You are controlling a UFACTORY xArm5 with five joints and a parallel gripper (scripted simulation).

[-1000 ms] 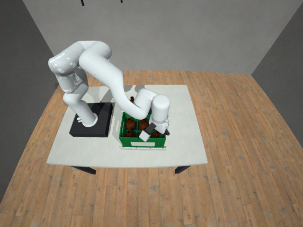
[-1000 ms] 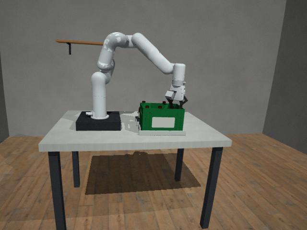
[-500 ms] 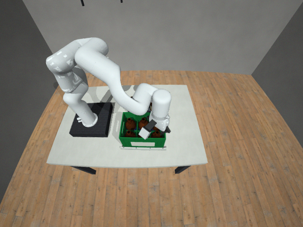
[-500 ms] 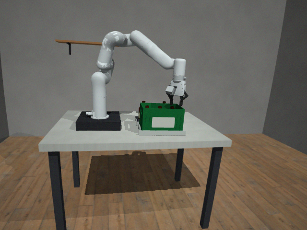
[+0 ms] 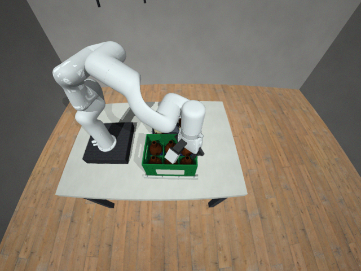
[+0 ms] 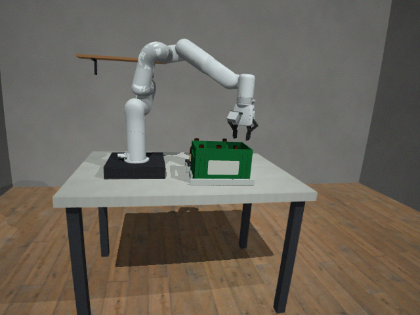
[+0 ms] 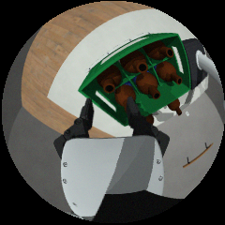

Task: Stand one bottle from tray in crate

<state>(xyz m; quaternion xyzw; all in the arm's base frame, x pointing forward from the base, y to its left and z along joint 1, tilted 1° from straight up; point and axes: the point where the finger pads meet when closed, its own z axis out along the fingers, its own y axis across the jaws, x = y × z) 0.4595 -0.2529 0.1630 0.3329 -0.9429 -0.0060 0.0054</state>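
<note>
Right now my hand is 150 mm above the brown bottle. Round my hand: green crate (150 mm below, 70 mm behind, 60 mm to the left); dark tray (300 mm to the left, 220 mm below, 20 mm behind).
</note>
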